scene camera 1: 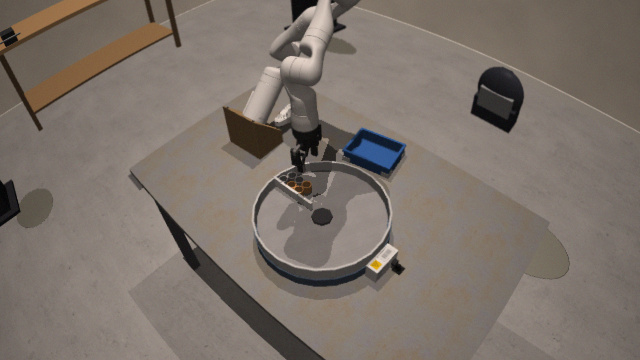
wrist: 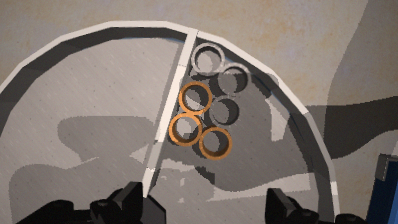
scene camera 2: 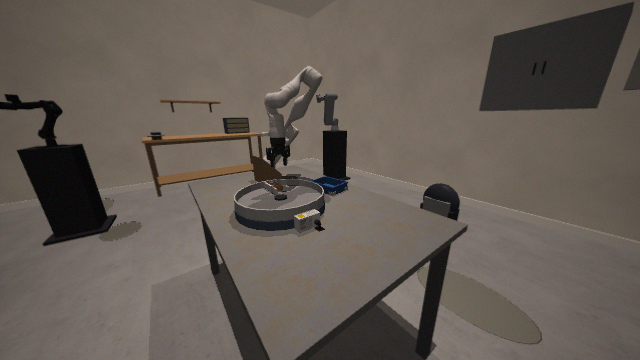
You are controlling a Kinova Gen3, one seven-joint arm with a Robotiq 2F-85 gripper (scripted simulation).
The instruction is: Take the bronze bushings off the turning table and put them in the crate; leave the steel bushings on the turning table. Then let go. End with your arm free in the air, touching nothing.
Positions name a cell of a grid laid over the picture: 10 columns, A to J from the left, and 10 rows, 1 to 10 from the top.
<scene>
I see my gripper (scene camera 1: E5), a blue crate (scene camera 1: F5) and a round turning table (scene camera 1: F7).
My gripper shows as well in the wrist view (wrist: F9). The round turning table shows as well in the wrist view (wrist: C6) and in scene camera 2 (scene camera 2: E6).
</scene>
